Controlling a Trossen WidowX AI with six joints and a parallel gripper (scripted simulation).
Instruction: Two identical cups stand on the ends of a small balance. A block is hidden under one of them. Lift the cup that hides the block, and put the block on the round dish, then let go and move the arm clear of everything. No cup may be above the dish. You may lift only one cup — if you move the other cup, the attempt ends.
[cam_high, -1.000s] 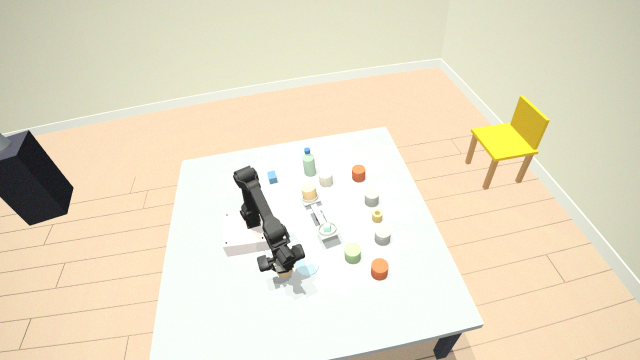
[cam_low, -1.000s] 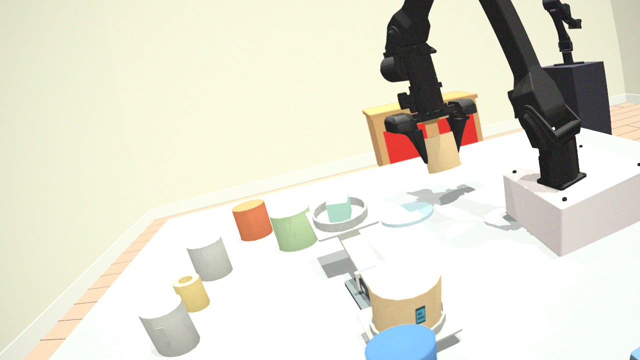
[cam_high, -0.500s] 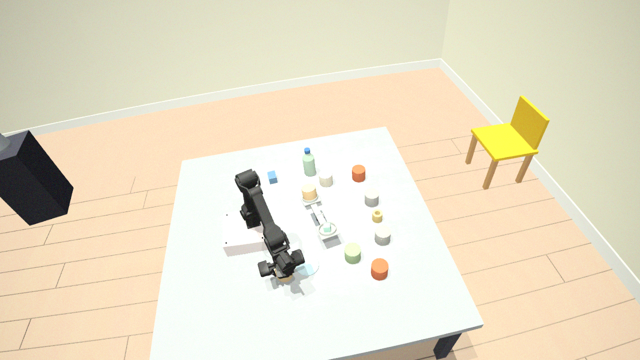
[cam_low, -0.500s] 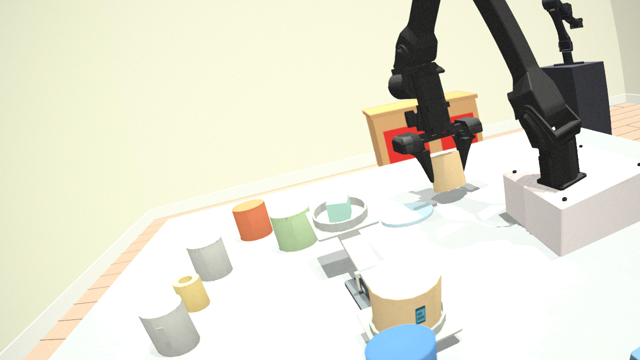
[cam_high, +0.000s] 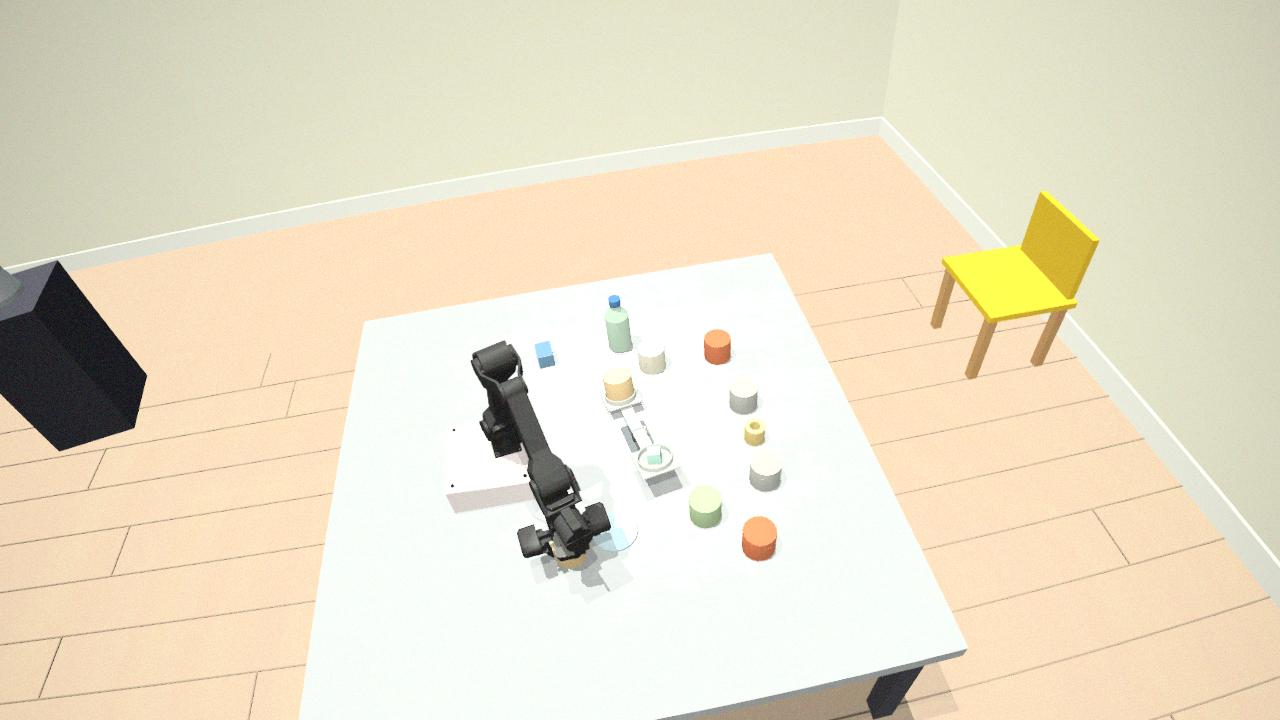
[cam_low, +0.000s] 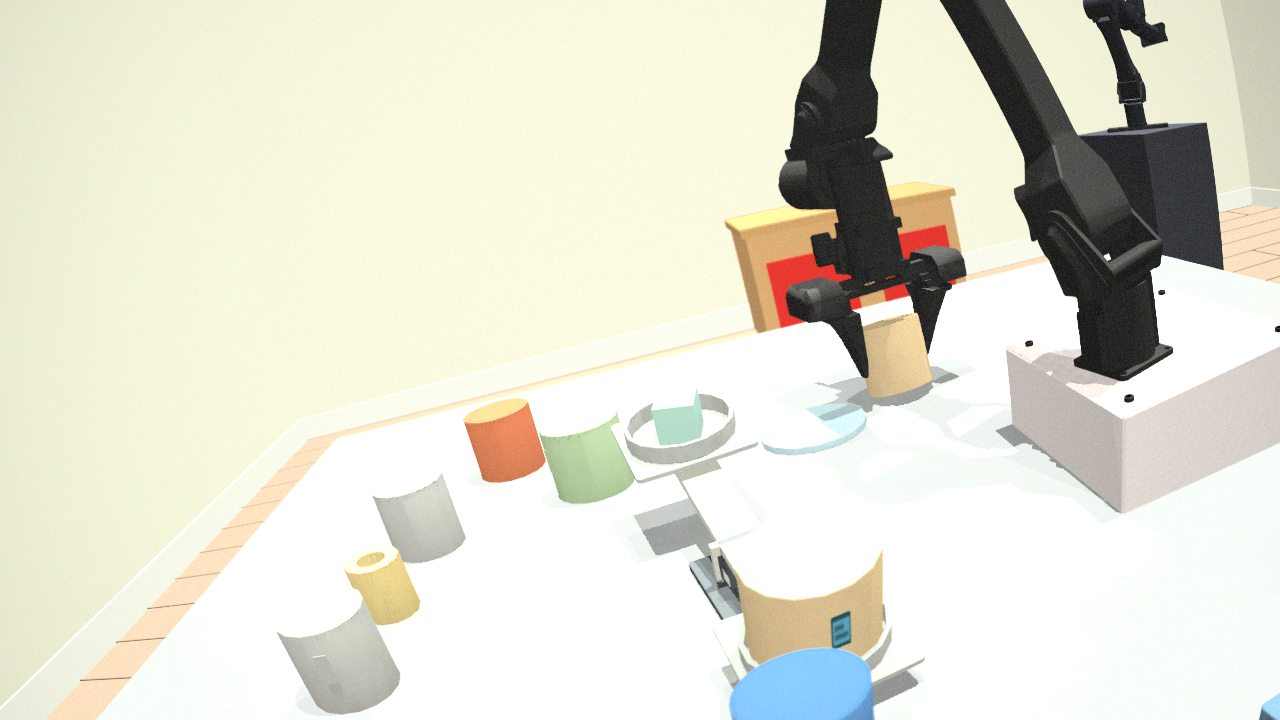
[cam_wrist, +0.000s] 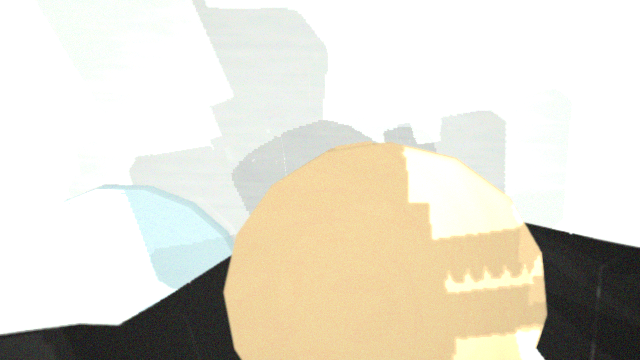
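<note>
My gripper tip is now 240 mm short of the teal block, 120 mm to the right of it and 60 mm below it. Round my gripper tip: green cylinder: 320 mm ahead, 10 mm to the right, 10 mm above; then balance: 250 mm ahead, 240 mm to the left, 10 mm above; then pale blue round dish: 110 mm ahead, 20 mm to the left, 20 mm below.
</note>
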